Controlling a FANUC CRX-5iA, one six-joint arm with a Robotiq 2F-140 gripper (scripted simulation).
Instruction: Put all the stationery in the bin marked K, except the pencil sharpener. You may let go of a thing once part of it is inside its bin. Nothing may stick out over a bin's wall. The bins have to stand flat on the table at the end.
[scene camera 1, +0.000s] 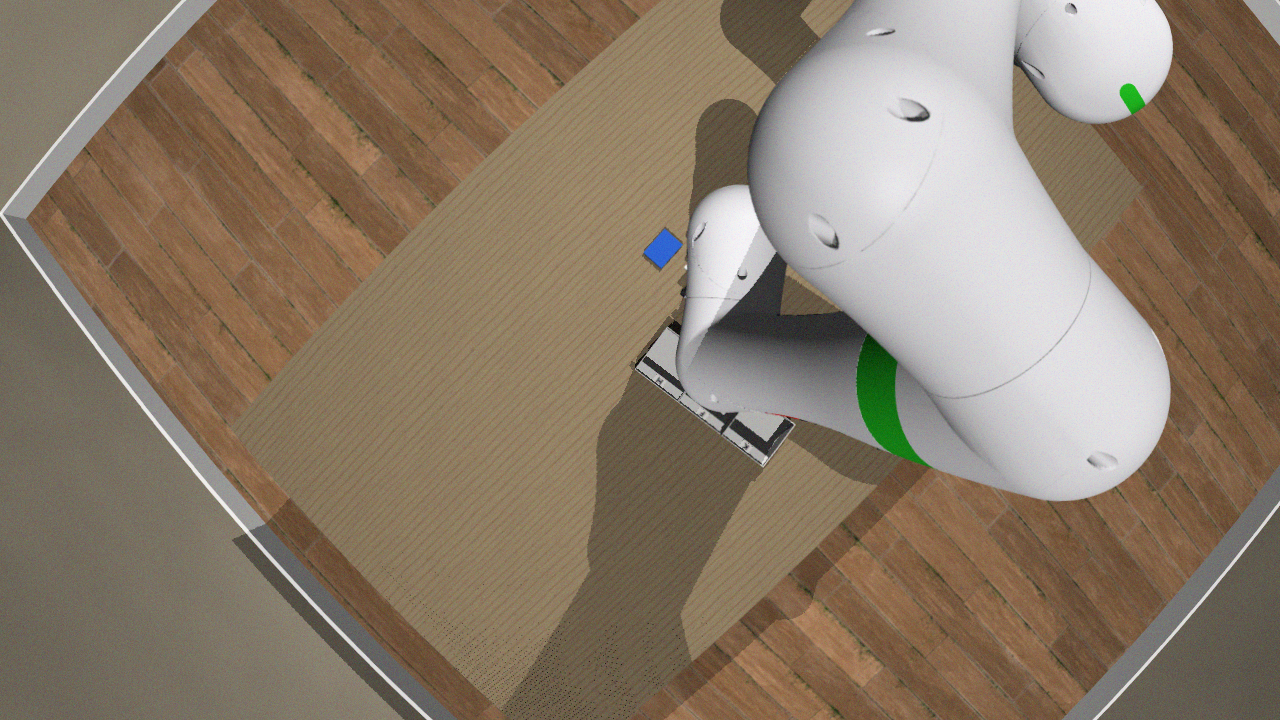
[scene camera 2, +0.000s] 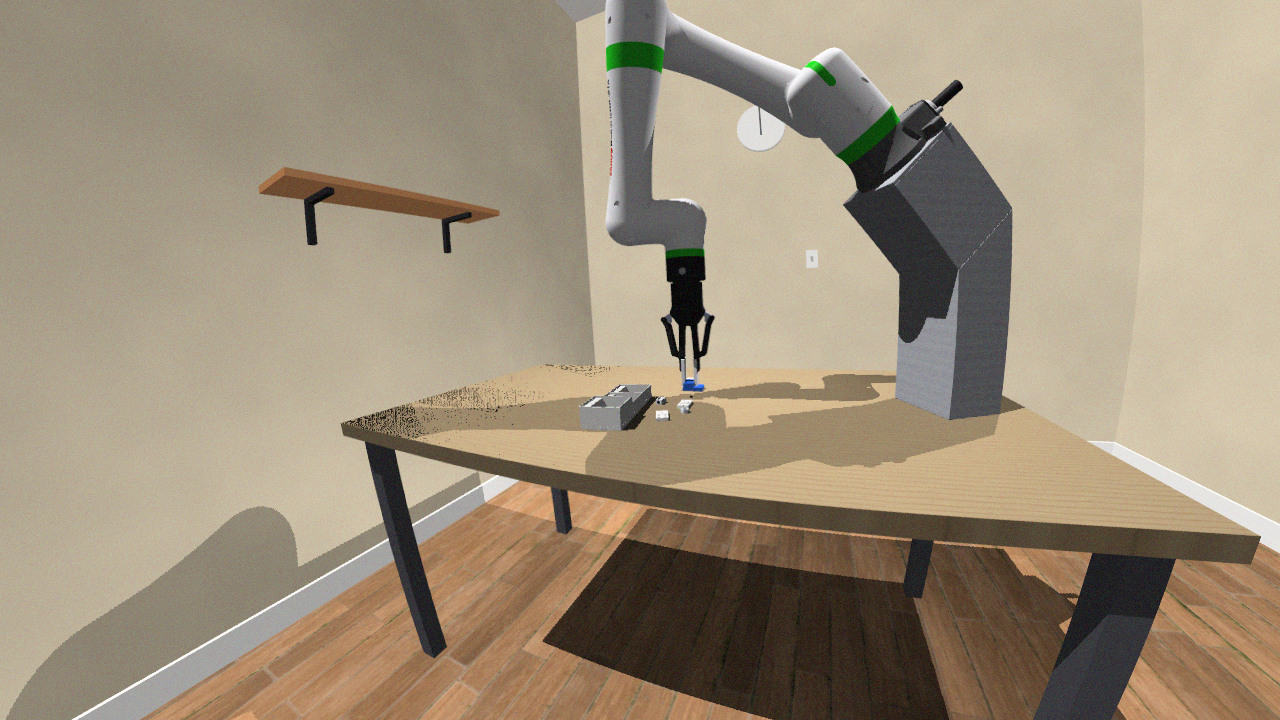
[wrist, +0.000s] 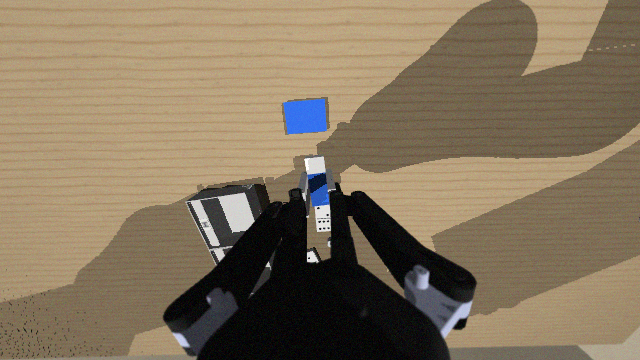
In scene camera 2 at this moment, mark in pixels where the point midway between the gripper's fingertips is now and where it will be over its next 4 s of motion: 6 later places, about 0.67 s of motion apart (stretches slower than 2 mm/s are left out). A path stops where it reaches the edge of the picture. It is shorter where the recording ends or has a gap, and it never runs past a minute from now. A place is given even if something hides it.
My gripper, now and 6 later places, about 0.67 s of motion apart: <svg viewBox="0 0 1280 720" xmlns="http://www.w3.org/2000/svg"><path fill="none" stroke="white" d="M690 384L689 372L673 374L641 382L614 388L609 392L610 409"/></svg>
